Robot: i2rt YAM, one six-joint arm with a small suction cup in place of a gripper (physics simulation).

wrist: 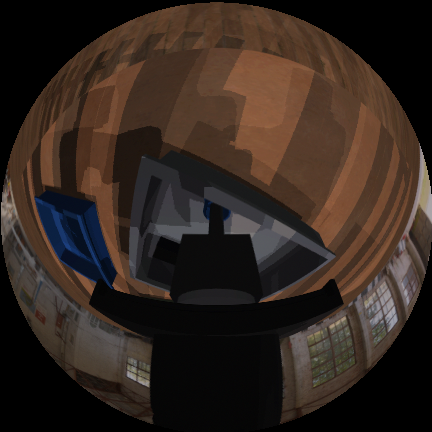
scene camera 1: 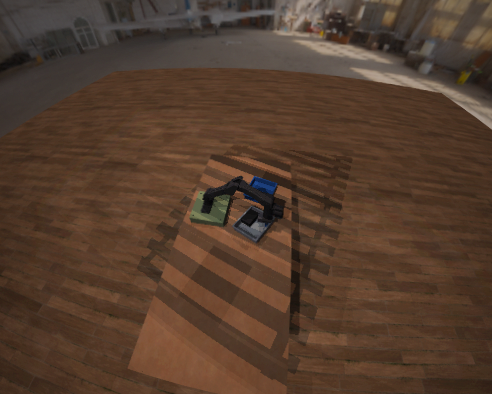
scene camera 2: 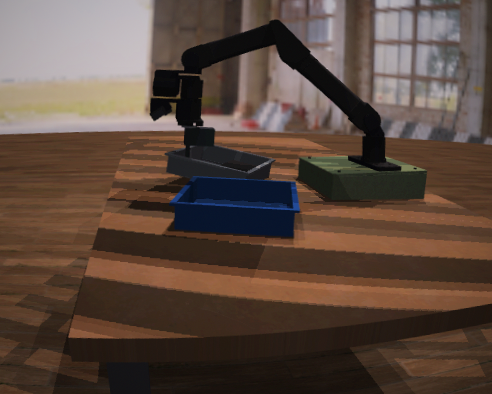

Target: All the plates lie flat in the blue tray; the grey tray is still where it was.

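Observation:
The grey tray is tilted, its side under my gripper raised a little off the table. My suction gripper reaches inside it near the raised wall, with suction apparently holding the tray; a blue round tip shows, partly behind the rim. The exact contact is hidden. A dark block-like thing shows in the grey tray; I cannot tell whether it is plates. The blue tray stands apart; no plates can be made out in it.
The arm's green base block stands beside the trays, and the arm arches from it over the grey tray. The wooden table carries striped shadows. Its near edge shows in scene camera 2.

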